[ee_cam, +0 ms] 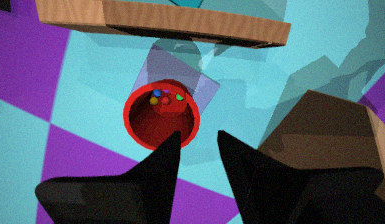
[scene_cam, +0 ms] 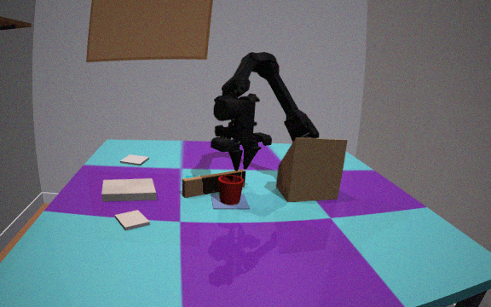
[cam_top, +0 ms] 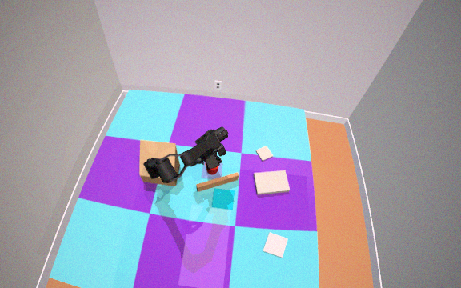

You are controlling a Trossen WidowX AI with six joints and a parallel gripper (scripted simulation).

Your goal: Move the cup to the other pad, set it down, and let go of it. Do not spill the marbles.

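My gripper tip is now 60 mm above the red cup, 30 mm short of it and 10 mm to the right of it. Round my gripper tip: lilac pad (110 mm below, 30 mm ahead, 10 mm to the left); then yellow marble (80 mm below, 50 mm ahead, 20 mm to the left); then red marble (80 mm below, 30 mm ahead, 20 mm to the left).
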